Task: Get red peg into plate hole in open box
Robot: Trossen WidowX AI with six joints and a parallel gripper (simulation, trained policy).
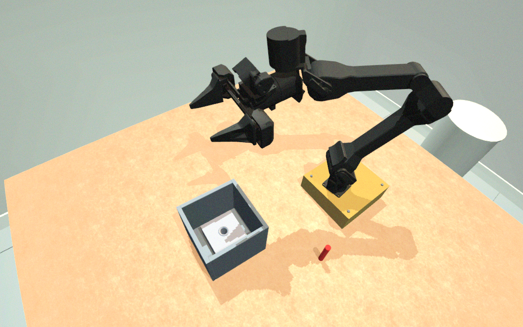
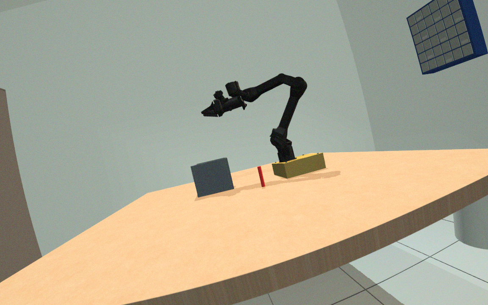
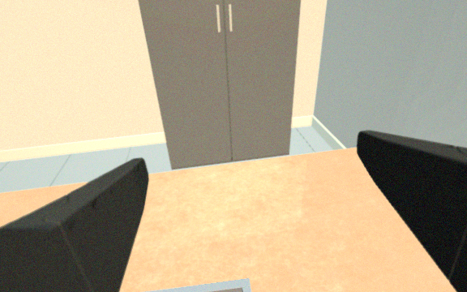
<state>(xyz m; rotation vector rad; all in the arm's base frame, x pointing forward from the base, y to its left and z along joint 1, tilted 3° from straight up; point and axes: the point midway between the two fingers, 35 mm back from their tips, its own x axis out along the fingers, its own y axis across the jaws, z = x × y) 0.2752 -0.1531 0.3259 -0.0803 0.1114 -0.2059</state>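
My gripper tip is 130 mm past the red peg, 280 mm to the right of it and 330 mm above it.
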